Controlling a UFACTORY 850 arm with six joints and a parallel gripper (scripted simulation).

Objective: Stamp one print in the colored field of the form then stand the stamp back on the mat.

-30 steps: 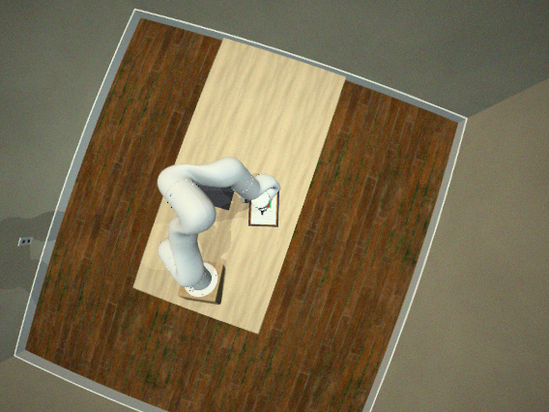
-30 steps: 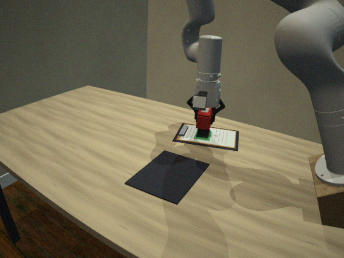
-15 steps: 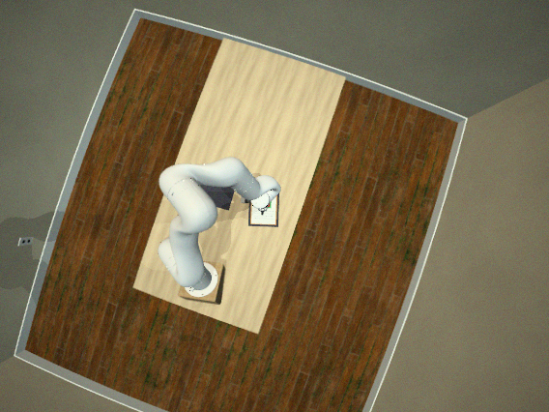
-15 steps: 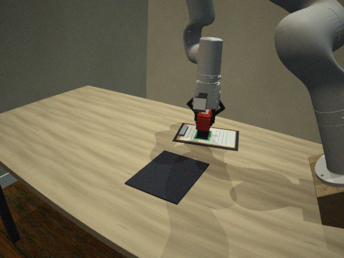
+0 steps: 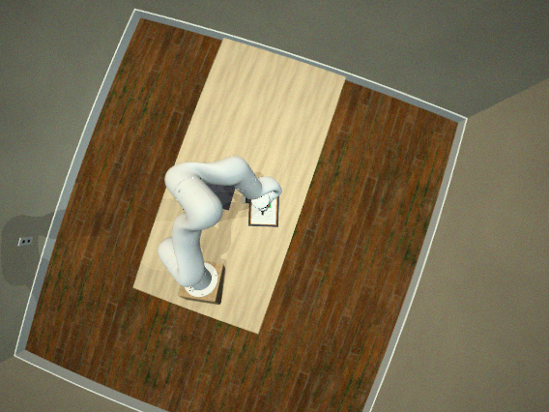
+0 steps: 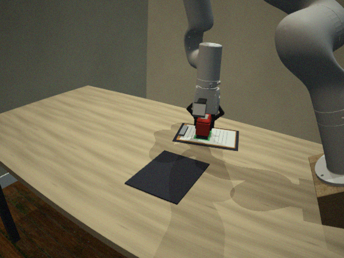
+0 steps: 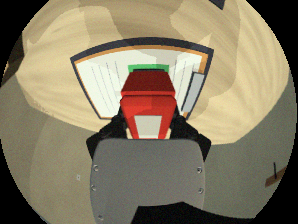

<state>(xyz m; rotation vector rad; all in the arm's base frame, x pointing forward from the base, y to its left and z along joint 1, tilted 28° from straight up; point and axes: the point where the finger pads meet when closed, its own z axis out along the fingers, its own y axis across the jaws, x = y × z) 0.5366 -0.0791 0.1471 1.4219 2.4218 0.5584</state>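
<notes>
My gripper is now 10 mm above the stamp. Round my hand: mat (110 mm behind, 290 mm to the left, 50 mm below); then form (10 mm behind, 10 mm to the right, 40 mm below).
</notes>
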